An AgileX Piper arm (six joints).
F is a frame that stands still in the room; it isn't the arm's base.
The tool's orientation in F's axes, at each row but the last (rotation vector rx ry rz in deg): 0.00 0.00 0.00; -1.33 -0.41 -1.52; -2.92 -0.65 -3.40; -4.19 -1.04 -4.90; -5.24 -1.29 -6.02; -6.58 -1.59 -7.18
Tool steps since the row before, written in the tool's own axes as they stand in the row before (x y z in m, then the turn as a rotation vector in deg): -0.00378 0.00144 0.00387 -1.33 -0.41 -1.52; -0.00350 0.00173 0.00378 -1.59 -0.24 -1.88; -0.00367 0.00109 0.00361 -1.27 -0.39 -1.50; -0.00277 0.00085 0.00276 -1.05 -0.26 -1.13; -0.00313 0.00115 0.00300 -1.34 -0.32 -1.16; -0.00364 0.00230 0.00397 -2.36 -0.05 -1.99
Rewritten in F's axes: -0.00378 0.00144 0.00387 -1.33 -0.41 -1.52; -0.00348 0.00191 0.00371 -1.58 -0.24 -1.89; -0.00363 0.00149 0.00350 -1.28 -0.39 -1.49; -0.00273 0.00128 0.00263 -1.05 -0.25 -1.13; -0.00304 0.00174 0.00280 -1.35 -0.29 -1.16; -0.00340 0.00318 0.00356 -2.31 0.01 -2.05
